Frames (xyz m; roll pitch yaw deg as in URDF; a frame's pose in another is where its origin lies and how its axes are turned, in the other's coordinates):
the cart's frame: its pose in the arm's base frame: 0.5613 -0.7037 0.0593 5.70 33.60 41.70
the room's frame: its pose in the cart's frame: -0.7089 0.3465 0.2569 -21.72 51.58 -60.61
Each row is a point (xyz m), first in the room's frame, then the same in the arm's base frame.
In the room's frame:
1: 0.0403 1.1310 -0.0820
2: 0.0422 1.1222 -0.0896
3: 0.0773 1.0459 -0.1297
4: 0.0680 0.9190 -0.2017
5: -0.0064 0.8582 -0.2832
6: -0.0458 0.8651 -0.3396
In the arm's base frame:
1: -0.1987 0.1802 0.0862
2: -0.2047 0.1703 0.0885
3: -0.2283 0.0805 0.0939
4: -0.2831 -0.0374 0.1608
5: -0.3660 -0.0692 0.2502
6: -0.4282 -0.0551 0.2771

